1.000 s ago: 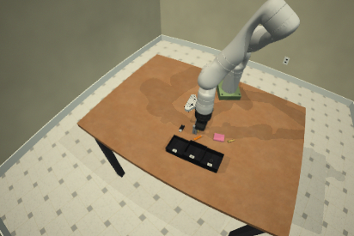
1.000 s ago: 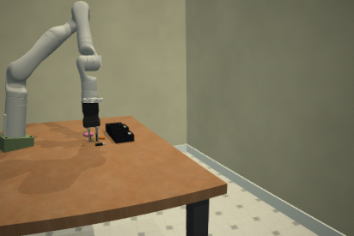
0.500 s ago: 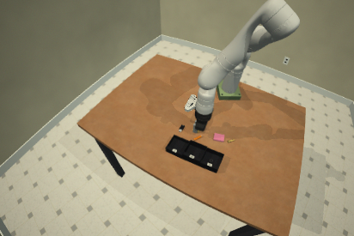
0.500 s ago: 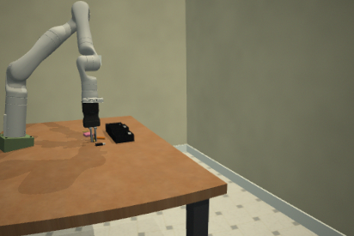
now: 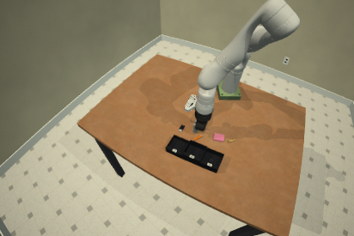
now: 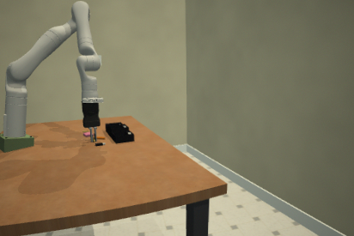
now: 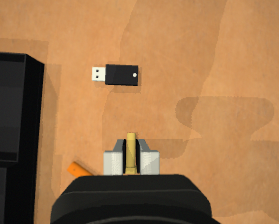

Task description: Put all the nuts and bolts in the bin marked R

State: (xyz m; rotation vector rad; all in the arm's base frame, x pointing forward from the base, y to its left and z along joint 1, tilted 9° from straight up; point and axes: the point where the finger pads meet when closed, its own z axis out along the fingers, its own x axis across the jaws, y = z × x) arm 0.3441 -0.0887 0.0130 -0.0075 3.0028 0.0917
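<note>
Now: hand 4 cm short of the orange marker, 3 cm to the right of it and 1 cm above it. Also, from my hand: black USB stick 7 cm to the right, 2 cm ahead, 1 cm below; then pink eraser 12 cm to the left, 1 cm below; then black bin tray 13 cm ahead, 4 cm to the left.
</note>
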